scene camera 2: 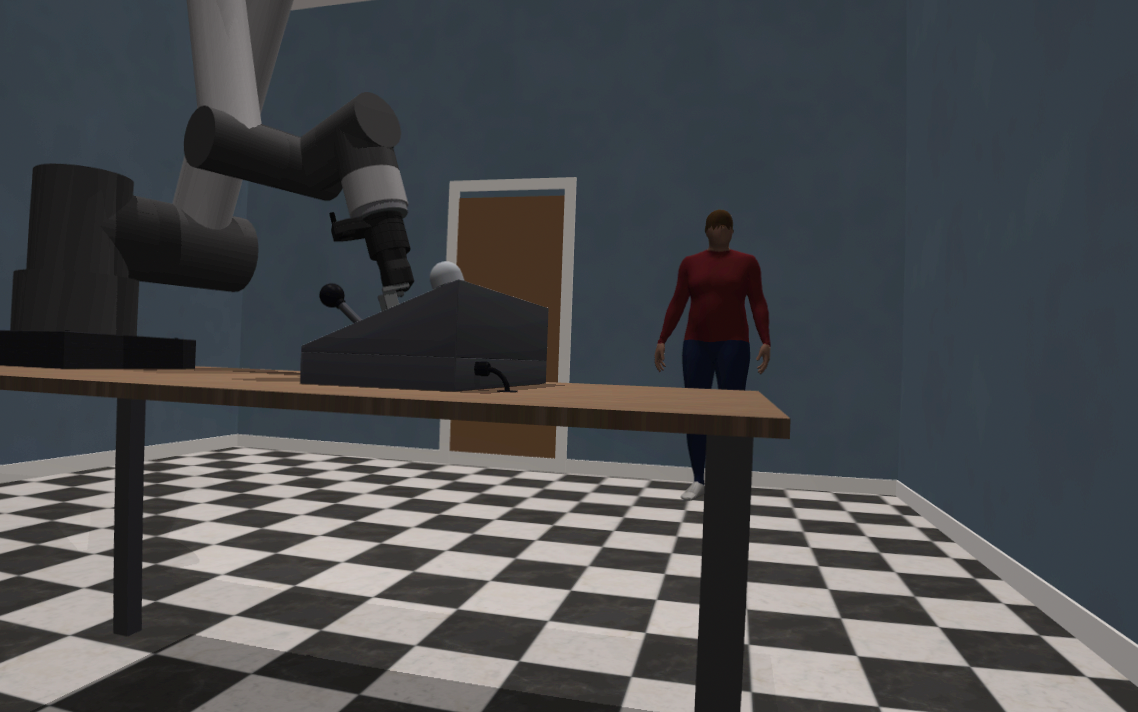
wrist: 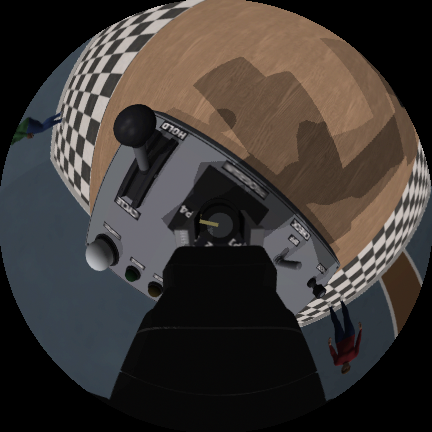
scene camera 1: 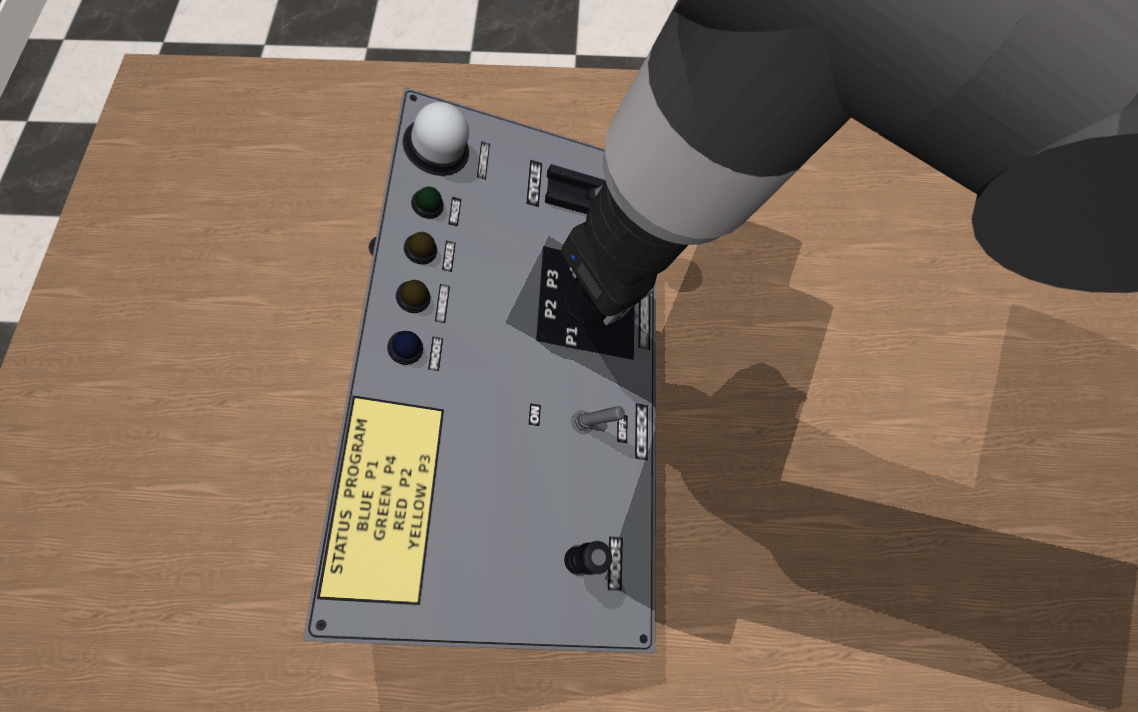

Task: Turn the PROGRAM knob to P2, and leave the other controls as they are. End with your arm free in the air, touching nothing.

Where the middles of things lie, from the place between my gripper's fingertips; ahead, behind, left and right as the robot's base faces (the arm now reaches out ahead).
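Sloped grey control panel (scene camera 1: pixel 464 481): 7 cm to the left of my hand and 8 cm ahead of it. Hold lever (scene camera 2: pixel 331 295): 12 cm to the right of my hand, 2 cm above it and 2 cm behind it. Black mode knob (scene camera 1: pixel 595 557): 24 cm to the left of my hand, 3 cm behind it.
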